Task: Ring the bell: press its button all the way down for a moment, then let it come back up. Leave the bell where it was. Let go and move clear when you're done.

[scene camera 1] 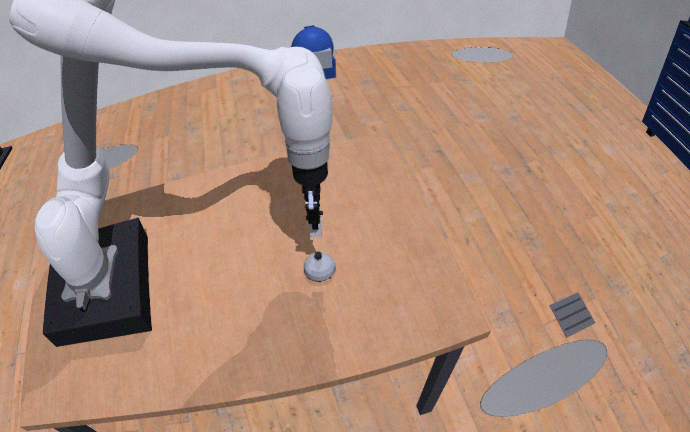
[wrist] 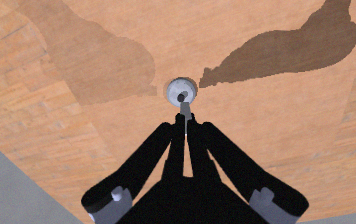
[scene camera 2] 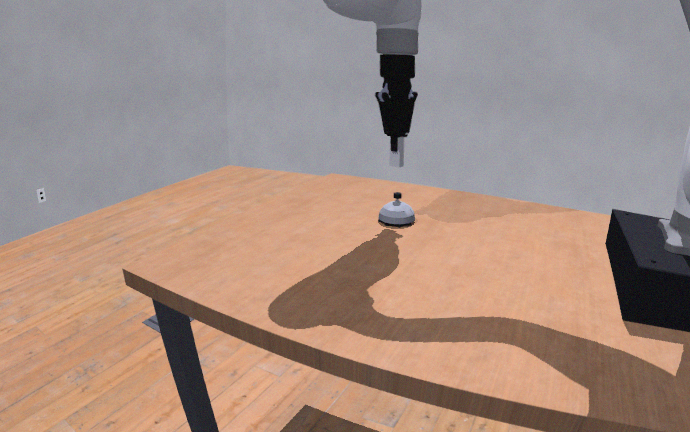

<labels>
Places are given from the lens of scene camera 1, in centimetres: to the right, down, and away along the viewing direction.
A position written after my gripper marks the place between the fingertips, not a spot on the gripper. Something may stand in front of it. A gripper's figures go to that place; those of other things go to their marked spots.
my gripper (scene camera 1: pixel 316 235): -7, 5, 118
grey dome bell (scene camera 1: pixel 322 269): -6, 14, 123
</labels>
